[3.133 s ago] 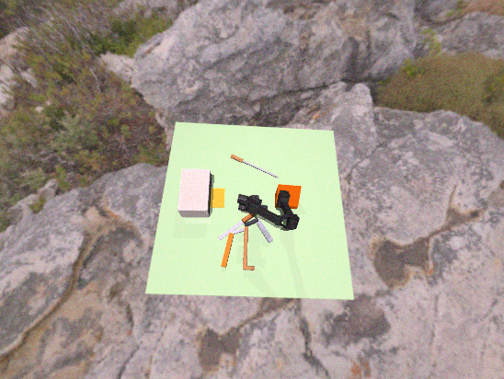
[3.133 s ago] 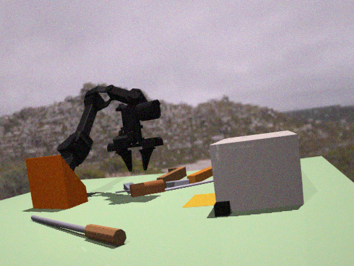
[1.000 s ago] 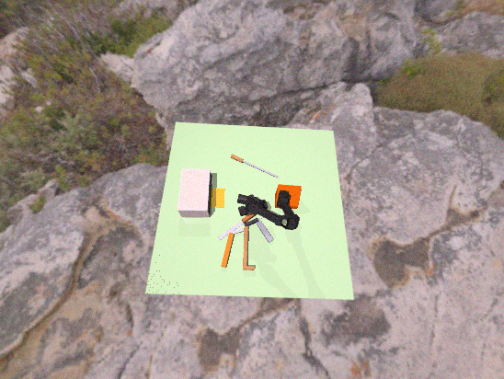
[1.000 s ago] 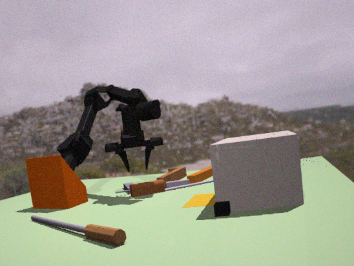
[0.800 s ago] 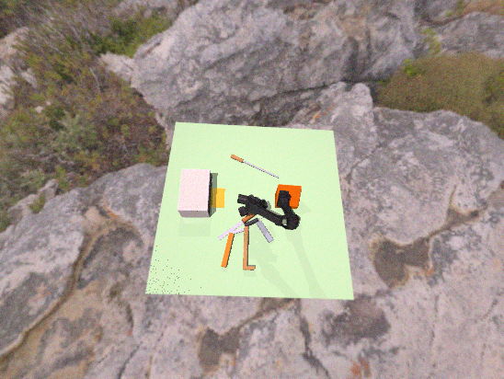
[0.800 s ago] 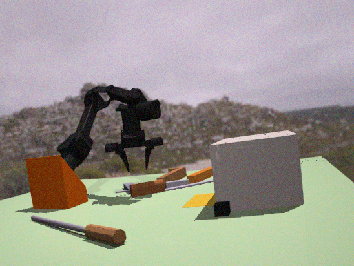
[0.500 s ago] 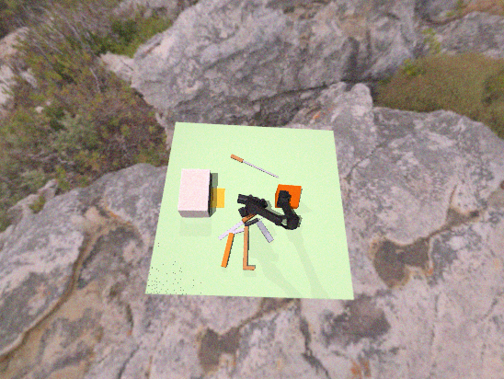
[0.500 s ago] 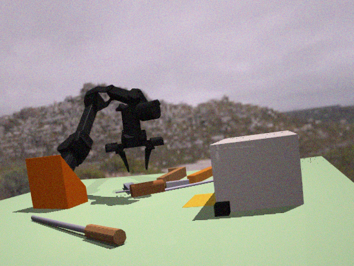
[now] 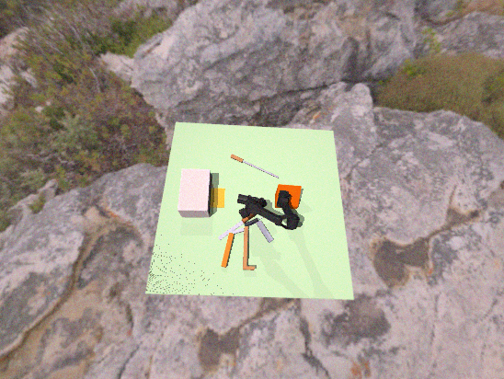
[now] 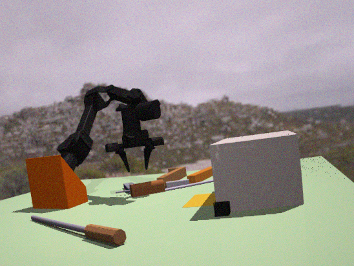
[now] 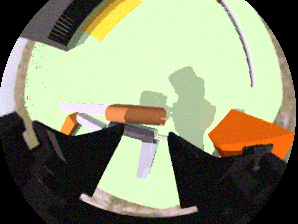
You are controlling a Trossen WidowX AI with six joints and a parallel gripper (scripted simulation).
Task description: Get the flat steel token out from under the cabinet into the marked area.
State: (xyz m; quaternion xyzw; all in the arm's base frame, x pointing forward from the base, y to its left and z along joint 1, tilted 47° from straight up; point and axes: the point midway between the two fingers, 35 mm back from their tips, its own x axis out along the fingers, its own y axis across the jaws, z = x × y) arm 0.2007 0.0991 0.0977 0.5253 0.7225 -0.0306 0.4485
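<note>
My gripper tip is 10 cm to the right of the grey bar, 10 cm past it and 7 cm above it. Also, from my gripper tip: grey token 42 cm ahead, 8 cm below, 6 cm to the right; orange bar 26 cm to the left, 13 cm ahead, 6 cm below.
</note>
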